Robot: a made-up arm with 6 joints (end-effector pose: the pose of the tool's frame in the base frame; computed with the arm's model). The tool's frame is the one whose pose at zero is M. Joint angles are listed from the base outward.
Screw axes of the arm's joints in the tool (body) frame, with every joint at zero. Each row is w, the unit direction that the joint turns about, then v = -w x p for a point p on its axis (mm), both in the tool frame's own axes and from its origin. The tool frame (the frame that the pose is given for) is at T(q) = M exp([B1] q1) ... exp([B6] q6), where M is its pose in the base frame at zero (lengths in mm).
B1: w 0 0 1 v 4 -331 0
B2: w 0 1 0 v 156 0 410
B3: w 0 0 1 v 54 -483 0
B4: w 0 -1 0 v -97 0 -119
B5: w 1 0 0 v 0 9 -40
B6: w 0 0 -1 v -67 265 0
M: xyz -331 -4 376 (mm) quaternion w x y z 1 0 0 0
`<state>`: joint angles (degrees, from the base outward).
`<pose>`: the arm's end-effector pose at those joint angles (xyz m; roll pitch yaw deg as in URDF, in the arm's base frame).
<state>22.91 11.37 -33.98 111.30 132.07 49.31</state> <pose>-0.4719 0.0815 0.2112 72.37 -43.87 44.10</pose>
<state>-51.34 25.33 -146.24 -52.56 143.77 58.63</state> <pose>0.4392 -0.0437 0.3828 -172.23 57.63 -130.45</pose>
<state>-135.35 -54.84 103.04 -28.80 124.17 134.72</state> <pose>0.0678 -0.1121 0.5148 -63.91 14.67 136.85</pose>
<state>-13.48 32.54 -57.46 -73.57 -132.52 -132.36</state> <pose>0.0575 0.1273 -0.0338 125.47 -57.96 127.72</pose>
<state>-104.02 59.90 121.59 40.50 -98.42 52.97</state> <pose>-0.2657 -0.1260 -0.0695 30.28 -33.96 -111.50</pose>
